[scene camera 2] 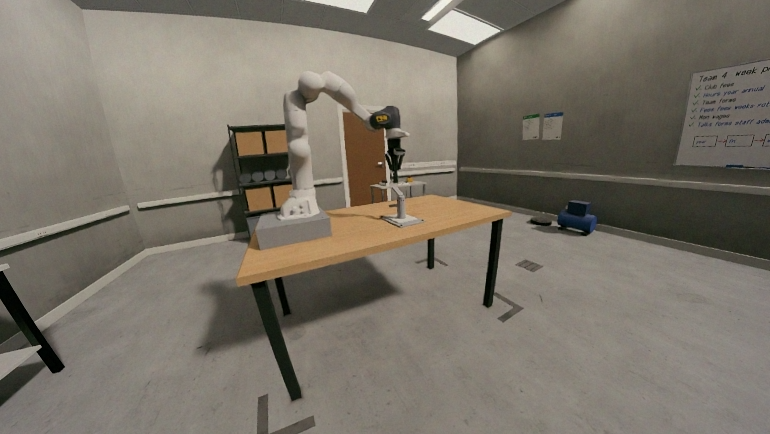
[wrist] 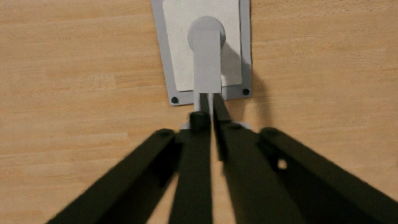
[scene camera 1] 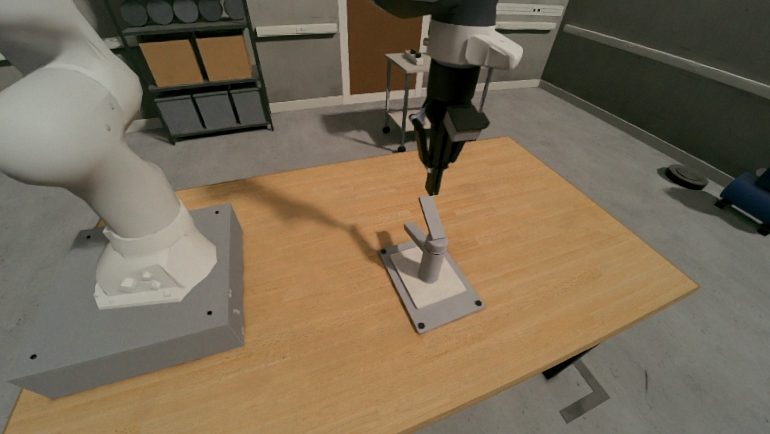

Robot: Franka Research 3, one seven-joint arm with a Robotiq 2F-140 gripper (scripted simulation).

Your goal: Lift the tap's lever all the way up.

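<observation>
The gripper is visible in scene camera 1 (scene camera 1: 431, 191), and the wrist view shows the gripper as well (wrist: 209, 107). There's also a tap (scene camera 1: 419, 268).
</observation>
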